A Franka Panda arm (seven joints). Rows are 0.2 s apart.
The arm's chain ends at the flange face. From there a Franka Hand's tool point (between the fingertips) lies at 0.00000 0.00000 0.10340 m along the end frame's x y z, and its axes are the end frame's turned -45 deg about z.
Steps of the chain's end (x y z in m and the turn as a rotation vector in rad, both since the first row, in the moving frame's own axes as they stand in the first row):
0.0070, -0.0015, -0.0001, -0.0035, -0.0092, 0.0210
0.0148, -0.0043, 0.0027, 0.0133, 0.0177, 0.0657
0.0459, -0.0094, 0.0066, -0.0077, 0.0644, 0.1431
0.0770, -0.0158, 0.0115, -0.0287, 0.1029, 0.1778
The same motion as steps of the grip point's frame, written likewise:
0.0051, 0.0035, -0.0001, 0.0040, -0.0090, 0.0210
0.0158, 0.0078, 0.0027, -0.0031, 0.0219, 0.0657
0.0429, 0.0314, 0.0064, -0.0510, 0.0401, 0.1431
0.0702, 0.0533, 0.0109, -0.0931, 0.0525, 0.1778

